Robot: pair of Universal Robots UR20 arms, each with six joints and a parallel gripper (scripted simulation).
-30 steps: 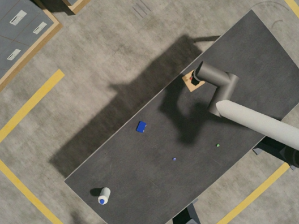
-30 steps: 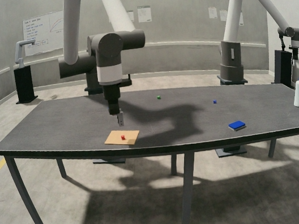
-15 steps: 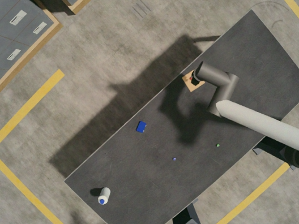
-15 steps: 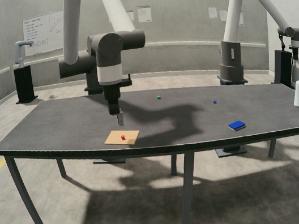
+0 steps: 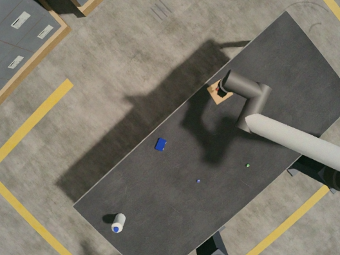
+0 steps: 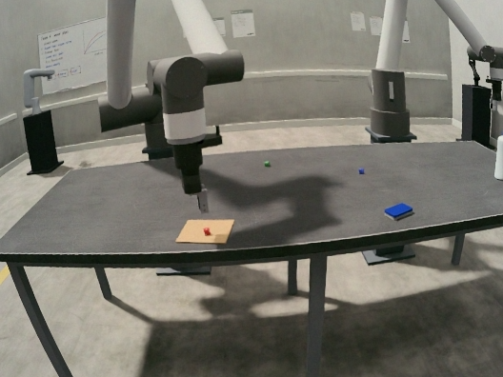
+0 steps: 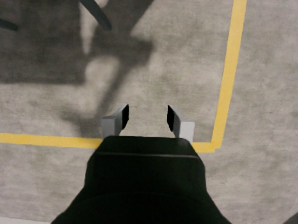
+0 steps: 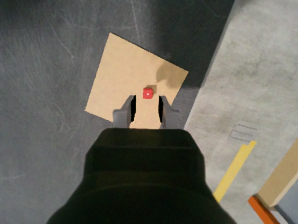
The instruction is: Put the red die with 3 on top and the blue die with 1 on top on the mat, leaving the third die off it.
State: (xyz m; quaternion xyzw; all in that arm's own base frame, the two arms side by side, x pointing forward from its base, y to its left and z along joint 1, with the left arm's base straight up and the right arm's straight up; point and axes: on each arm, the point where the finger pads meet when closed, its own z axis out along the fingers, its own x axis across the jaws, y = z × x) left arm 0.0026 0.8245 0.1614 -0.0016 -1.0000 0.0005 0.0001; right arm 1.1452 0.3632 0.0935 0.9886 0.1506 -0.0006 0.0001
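Now: right hand 8 cm above the red die. Round my right hand: tan mat: 2 cm behind, 1 cm to the right, 9 cm below; then blue die: 45 cm behind, 53 cm to the left, 9 cm below; then green die: 59 cm behind, 16 cm to the left, 9 cm below.
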